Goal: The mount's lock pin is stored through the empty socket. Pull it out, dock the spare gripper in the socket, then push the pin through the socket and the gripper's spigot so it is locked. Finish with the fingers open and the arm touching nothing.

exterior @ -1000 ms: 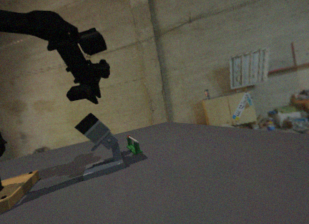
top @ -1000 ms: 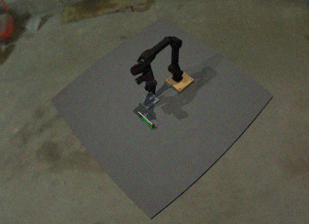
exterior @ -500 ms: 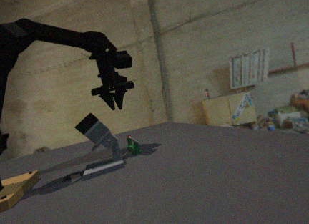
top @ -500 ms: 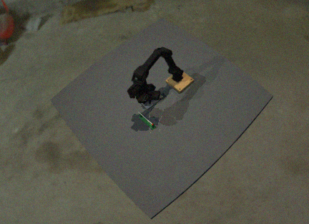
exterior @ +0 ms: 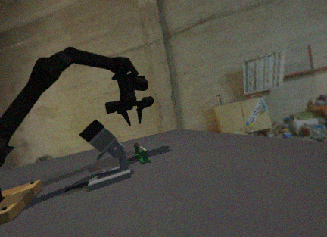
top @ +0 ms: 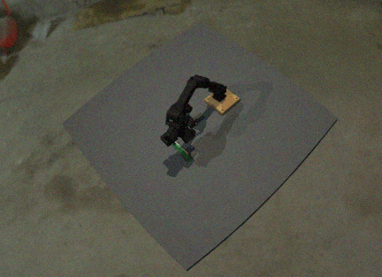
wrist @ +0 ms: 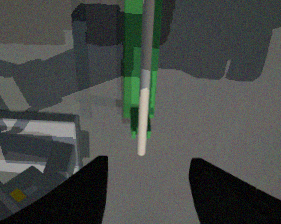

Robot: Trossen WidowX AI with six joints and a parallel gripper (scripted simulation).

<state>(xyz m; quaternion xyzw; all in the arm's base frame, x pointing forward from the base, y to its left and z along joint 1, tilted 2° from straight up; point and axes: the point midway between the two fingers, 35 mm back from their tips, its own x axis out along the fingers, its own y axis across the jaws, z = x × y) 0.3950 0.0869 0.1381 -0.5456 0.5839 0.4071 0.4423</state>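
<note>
The mount lies 11 cm behind my gripper tip, 9 cm to the right of it and 8 cm below it. Also, from my gripper tip: spare gripper: 12 cm behind, 9 cm to the right, 2 cm below.
</note>
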